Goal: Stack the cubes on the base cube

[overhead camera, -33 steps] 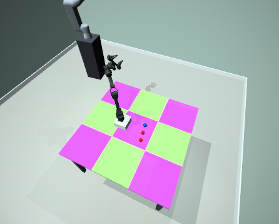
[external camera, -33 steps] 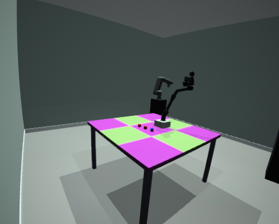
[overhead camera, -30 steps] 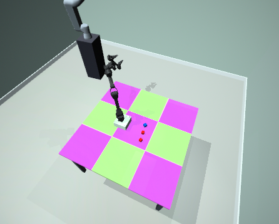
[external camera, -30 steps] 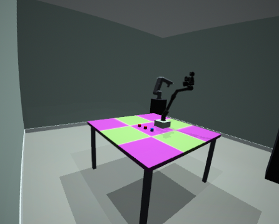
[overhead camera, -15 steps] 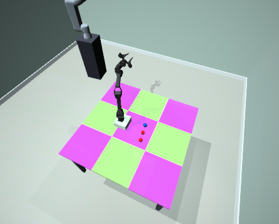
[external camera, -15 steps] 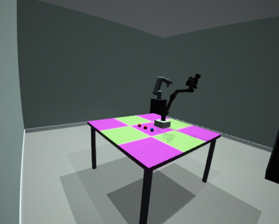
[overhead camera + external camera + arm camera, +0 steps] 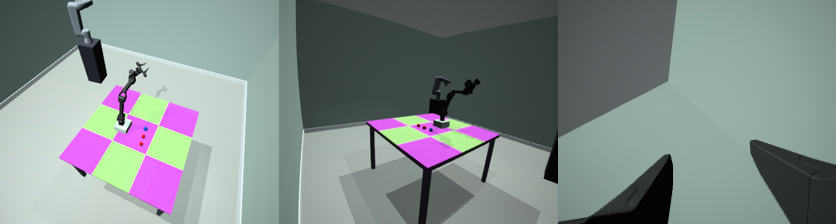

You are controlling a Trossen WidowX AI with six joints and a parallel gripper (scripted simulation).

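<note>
The red cube lies 63 cm below my gripper tip, 53 cm to the right of it and 13 cm ahead of it. The rest, counted from my gripper tip: blue cube: 62 cm below, 42 cm to the right, 12 cm ahead.
</note>
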